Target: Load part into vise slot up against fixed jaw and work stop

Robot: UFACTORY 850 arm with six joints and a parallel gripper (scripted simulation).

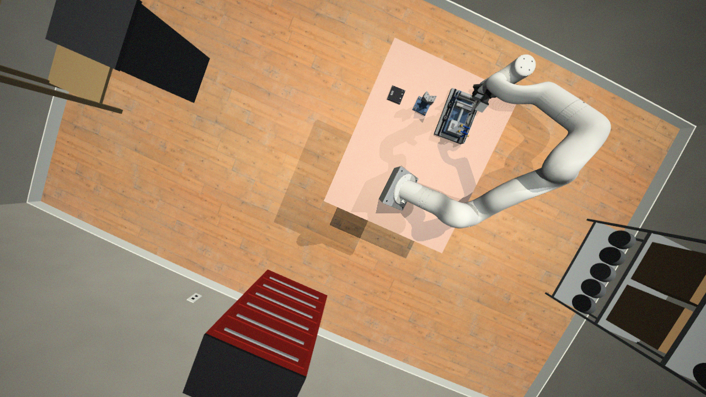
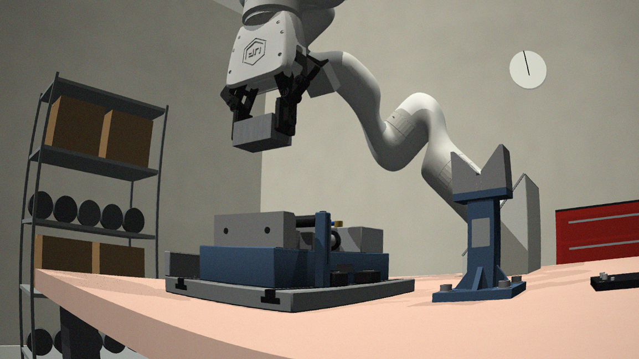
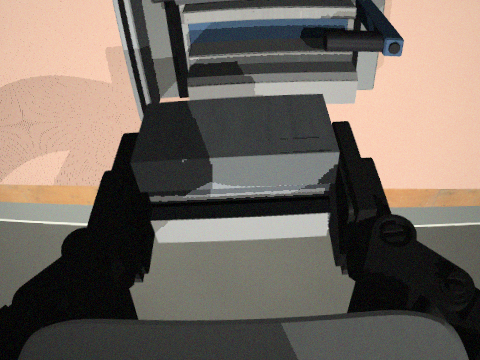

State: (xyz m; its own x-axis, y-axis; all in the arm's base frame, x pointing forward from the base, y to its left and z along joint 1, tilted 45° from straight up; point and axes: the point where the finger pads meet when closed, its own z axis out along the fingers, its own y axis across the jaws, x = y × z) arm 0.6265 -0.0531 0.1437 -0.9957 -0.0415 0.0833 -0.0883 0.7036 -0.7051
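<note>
My gripper is now 30 mm past the moving jaw, 20 mm to the right of it and 130 mm above it. Also, from my hand: cylinder rod 90 mm behind, 10 mm to the left, 130 mm below; then work stop rod 70 mm to the left, 120 mm below; then part right at my hand.
</note>
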